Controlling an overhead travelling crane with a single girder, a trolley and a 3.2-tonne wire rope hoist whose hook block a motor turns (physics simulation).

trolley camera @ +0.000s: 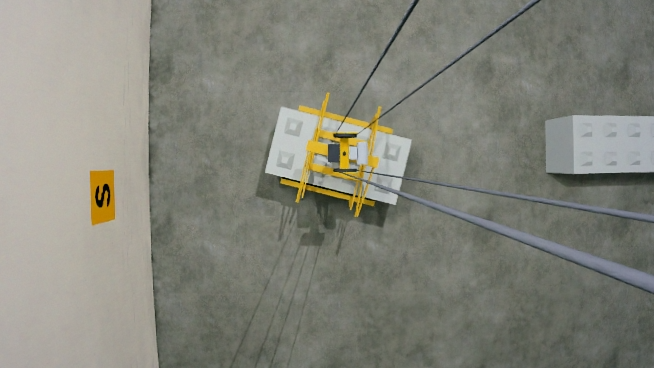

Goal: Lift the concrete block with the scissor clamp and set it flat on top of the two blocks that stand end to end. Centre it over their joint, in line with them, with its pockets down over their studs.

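The concrete block (276, 142), pale with studs on top, hangs left of centre. It looks larger than the block at the right, and its shadow is offset down and left on the floor. My yellow scissor clamp (336, 156) is shut on its long sides, a bar along each, and covers the middle of its top. The block is turned a little, its right end lower in the view. At the right edge, part of the standing blocks (620, 145) shows, with two rows of studs; their joint does not show.
Ropes run from the hook block (344, 154) to the top and right edges. A pale wall (60, 100) with an orange S sign (95, 197) stands at the left. Grey floor (475, 280) lies between the clamp and the blocks at the right.
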